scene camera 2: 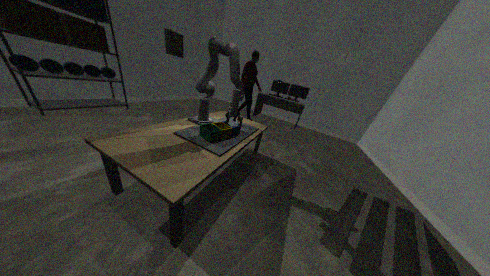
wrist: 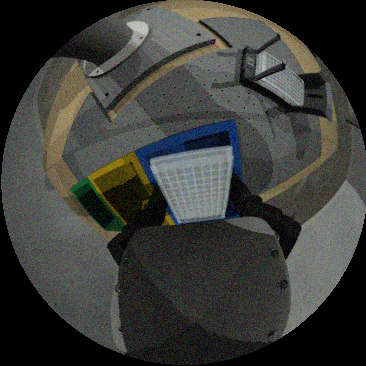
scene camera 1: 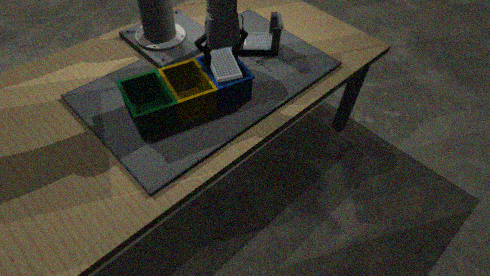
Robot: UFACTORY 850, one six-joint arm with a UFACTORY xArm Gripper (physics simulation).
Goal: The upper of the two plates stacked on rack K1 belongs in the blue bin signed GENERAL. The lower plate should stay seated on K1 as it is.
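Observation:
My gripper point(scene camera 1: 225, 51) point(wrist: 196, 188) is shut on a pale gridded plate point(scene camera 1: 226, 67) point(wrist: 194, 181). It holds the plate tilted at the opening of the blue bin point(scene camera 1: 247, 78) point(wrist: 220, 127), partly over its rim in view. How deep the plate reaches is hard to tell. In scene camera 2 the gripper point(scene camera 2: 234, 119) is small and dark above the bins. The lower plate point(scene camera 1: 257, 41) point(wrist: 284, 79) lies in rack K1 point(scene camera 1: 276, 33) point(wrist: 247, 74), behind and to the right of the blue bin in scene camera 1. The GENERAL sign is not legible.
A yellow bin point(scene camera 1: 186, 98) point(wrist: 114, 162) adjoins the blue one, and a green bin point(scene camera 1: 131, 111) point(wrist: 80, 188) stands beyond it. They stand on a dark mat point(scene camera 1: 150, 175). The arm's base point(scene camera 1: 160, 40) is behind the bins. A person point(scene camera 2: 250, 75) stands beyond the table.

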